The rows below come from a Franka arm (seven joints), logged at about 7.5 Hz.
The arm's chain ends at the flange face. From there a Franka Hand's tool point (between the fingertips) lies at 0.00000 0.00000 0.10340 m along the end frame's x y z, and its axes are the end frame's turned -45 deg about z.
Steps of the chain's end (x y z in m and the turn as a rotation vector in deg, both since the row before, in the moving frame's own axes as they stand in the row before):
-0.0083 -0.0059 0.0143 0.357 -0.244 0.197
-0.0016 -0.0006 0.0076 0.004 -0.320 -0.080
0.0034 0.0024 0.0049 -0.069 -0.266 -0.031
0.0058 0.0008 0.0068 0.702 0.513 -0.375
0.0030 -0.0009 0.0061 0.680 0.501 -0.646
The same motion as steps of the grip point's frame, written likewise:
-0.0016 -0.0108 0.0143 0.425 0.080 0.197
-0.0011 -0.0020 0.0076 0.229 -0.223 -0.080
0.0003 0.0038 0.0049 0.139 -0.237 -0.031
0.0051 0.0044 0.0068 0.134 0.859 -0.375
0.0043 0.0012 0.0061 0.127 0.835 -0.646

